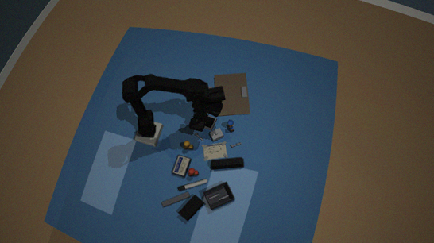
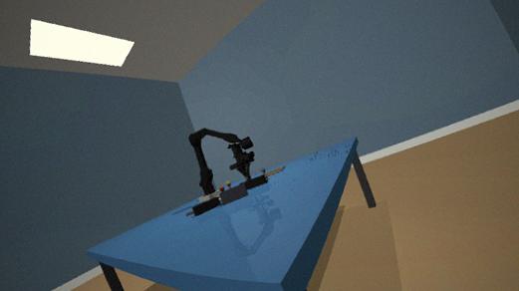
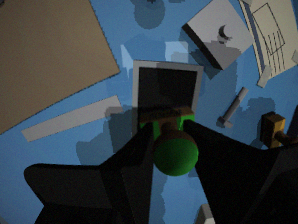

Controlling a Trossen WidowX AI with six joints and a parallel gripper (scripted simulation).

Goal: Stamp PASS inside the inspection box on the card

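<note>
Now: gripper tip 140 mm to the left of the card, 60 mm short of it and 50 mm above it. Also, from my gripper tip: blue-knob stamp 120 mm ahead, 30 mm below, 20 mm to the right; then long black bar 200 mm to the right, 120 mm ahead, 30 mm below; then orange stamp 130 mm to the right, 60 mm behind, 20 mm below.
</note>
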